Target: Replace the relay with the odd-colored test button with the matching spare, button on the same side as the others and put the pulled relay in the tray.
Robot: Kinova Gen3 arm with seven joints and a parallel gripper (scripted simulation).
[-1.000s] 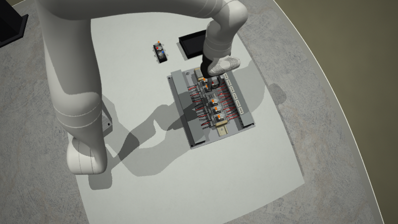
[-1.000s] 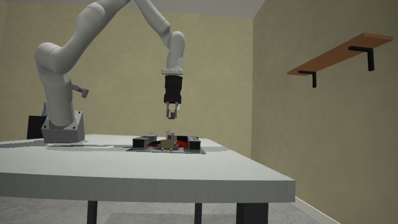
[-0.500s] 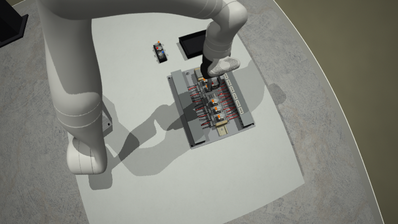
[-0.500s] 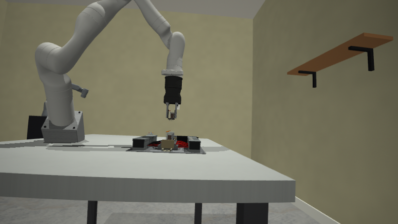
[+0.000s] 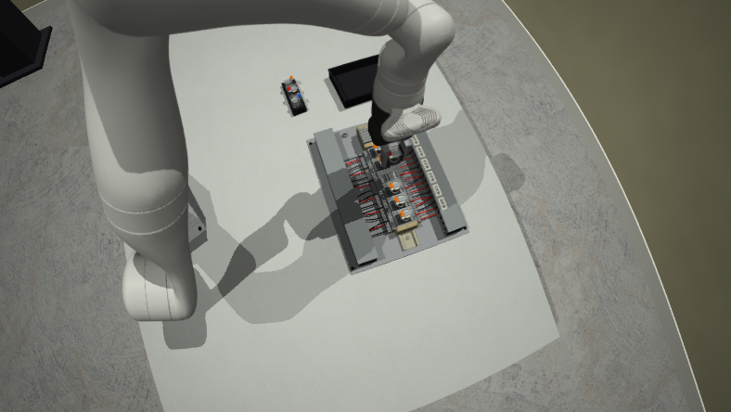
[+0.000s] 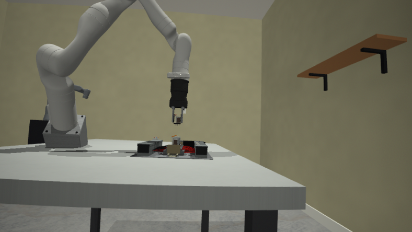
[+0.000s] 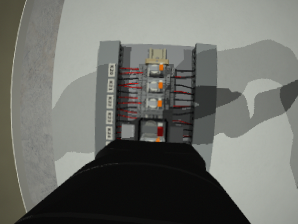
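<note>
Right now the black tray is 40 mm ahead of my hand, 270 mm to the left of it and 120 mm below it.
</note>
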